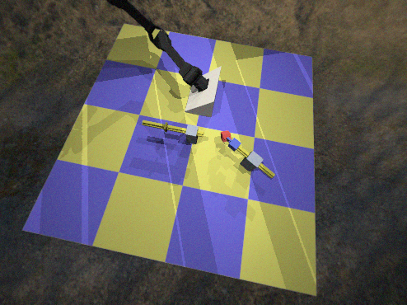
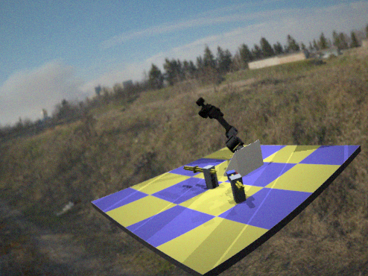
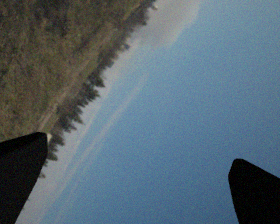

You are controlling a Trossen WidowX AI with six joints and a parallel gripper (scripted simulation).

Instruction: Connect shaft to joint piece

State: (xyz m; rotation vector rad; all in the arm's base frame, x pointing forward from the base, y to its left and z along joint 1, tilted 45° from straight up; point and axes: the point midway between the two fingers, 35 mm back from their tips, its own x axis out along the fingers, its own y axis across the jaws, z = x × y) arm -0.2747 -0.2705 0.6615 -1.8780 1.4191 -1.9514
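Right now the red joint piece is 540 mm ahead of my gripper tip, 850 mm to the left of it and 290 mm below it.
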